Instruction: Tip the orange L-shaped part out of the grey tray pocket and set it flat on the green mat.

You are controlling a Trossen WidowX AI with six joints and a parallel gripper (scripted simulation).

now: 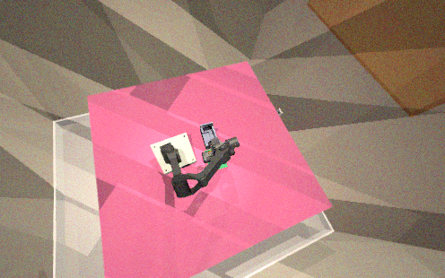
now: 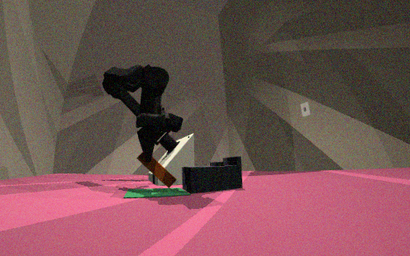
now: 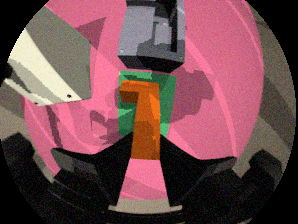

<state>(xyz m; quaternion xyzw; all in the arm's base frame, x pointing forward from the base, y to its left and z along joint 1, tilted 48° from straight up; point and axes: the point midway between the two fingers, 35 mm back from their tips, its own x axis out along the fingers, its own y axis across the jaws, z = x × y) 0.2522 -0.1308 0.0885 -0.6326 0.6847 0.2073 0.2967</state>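
The green mat lies 2 cm to the left of my gripper tip and 9 cm below it. From my gripper tip the other things lie so: orange L-shaped part 1 cm behind, 3 cm to the left, 3 cm below.
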